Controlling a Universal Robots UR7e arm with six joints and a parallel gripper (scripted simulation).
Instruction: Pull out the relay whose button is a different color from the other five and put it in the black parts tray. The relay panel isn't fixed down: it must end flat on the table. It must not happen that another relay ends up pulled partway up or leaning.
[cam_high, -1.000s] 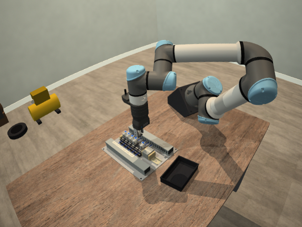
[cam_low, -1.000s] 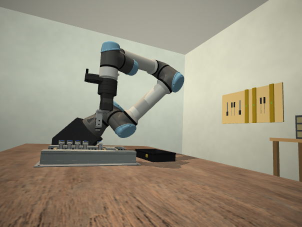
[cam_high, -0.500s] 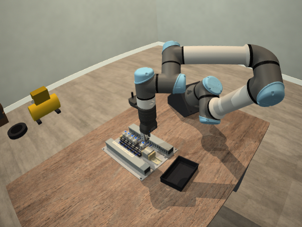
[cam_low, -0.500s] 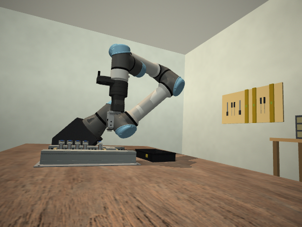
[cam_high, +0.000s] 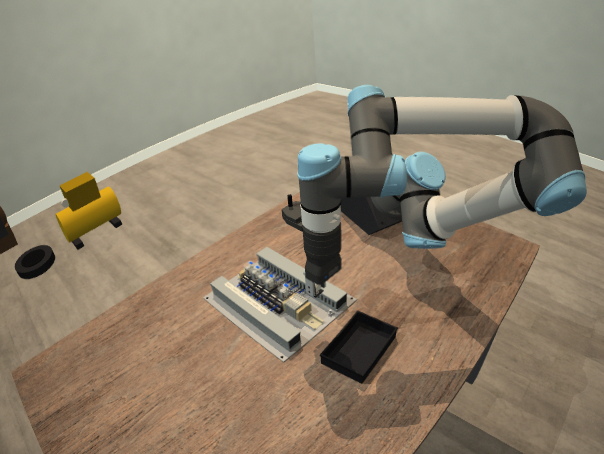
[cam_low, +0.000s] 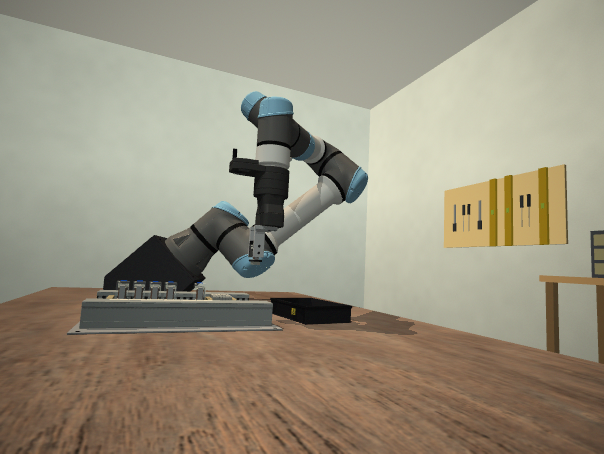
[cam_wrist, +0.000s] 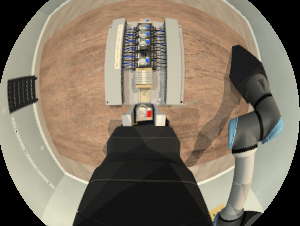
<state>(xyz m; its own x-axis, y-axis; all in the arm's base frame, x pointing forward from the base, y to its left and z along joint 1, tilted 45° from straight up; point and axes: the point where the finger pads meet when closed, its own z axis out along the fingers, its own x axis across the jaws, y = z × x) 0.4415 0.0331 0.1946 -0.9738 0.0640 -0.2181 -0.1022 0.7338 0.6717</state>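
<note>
The black parts tray is 13 cm to the left of my hand, 13 cm below it and 2 cm behind it. The rest, counted from my hand: grey relay panel 14 cm to the right, 12 cm below, 2 cm ahead; red-button relay 1 cm below.
</note>
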